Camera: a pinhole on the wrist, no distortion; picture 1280 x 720 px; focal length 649.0 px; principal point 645.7 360.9 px. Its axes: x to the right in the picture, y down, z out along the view. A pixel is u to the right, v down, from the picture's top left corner.
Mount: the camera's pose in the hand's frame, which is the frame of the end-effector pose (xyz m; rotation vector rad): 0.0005 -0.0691 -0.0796 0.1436 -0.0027 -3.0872
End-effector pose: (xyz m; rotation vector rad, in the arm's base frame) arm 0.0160 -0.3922 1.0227 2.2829 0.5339 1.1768
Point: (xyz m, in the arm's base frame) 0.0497 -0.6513 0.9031
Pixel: outside the picture
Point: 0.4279 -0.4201 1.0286
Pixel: 231 157
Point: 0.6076 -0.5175 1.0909
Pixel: 211 53
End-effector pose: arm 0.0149 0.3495 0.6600 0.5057 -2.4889 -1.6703
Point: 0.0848 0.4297 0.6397
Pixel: 971 66
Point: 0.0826 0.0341 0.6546
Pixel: behind the camera
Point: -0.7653 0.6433 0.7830
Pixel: outside the picture
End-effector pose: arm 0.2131 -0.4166 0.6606 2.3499 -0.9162 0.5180
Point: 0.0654 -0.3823 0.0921
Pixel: 1125 401
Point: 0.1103 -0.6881 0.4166
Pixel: 672 23
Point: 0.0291 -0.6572 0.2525
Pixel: 848 107
